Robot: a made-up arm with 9 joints. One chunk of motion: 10 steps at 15 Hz.
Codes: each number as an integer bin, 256 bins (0 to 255) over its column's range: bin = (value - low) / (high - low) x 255, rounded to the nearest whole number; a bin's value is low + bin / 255 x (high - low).
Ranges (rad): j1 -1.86..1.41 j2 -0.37..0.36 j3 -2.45..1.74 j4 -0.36..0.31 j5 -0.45..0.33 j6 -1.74..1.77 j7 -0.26..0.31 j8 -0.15..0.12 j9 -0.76..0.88
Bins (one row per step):
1: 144 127 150 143 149 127 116 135 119
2: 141 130 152 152 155 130 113 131 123
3: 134 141 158 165 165 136 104 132 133
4: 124 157 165 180 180 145 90 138 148
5: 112 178 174 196 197 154 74 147 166
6: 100 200 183 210 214 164 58 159 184
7: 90 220 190 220 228 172 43 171 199
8: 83 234 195 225 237 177 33 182 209
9: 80 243 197 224 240 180 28 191 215
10: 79 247 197 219 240 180 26 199 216
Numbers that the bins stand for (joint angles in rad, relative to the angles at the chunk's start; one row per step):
1: -0.0134 -0.0064 0.0147 0.0157 0.0058 0.0081 -0.0007 -0.0071 0.0053
2: -0.0519 0.0022 0.0476 0.0394 0.0241 0.0494 -0.0074 -0.0113 0.0311
3: -0.1416 0.0336 0.1462 0.0735 0.0547 0.1320 -0.0275 -0.0102 0.0954
4: -0.2699 0.0795 0.2612 0.1129 0.1006 0.2559 -0.0588 -0.0039 0.1918
5: -0.4238 0.1396 0.4091 0.1550 0.1526 0.3798 -0.0946 0.0056 0.3076
6: -0.5776 0.2025 0.5569 0.1918 0.2046 0.5174 -0.1304 0.0184 0.4234
7: -0.7059 0.2598 0.6720 0.2180 0.2474 0.6275 -0.1639 0.0311 0.5198
8: -0.7956 0.2999 0.7541 0.2312 0.2749 0.6964 -0.1862 0.0427 0.5842
9: -0.8341 0.3256 0.7870 0.2285 0.2841 0.7376 -0.1974 0.0522 0.6227
10: -0.8469 0.3371 0.7870 0.2154 0.2841 0.7376 -0.2019 0.0607 0.6292

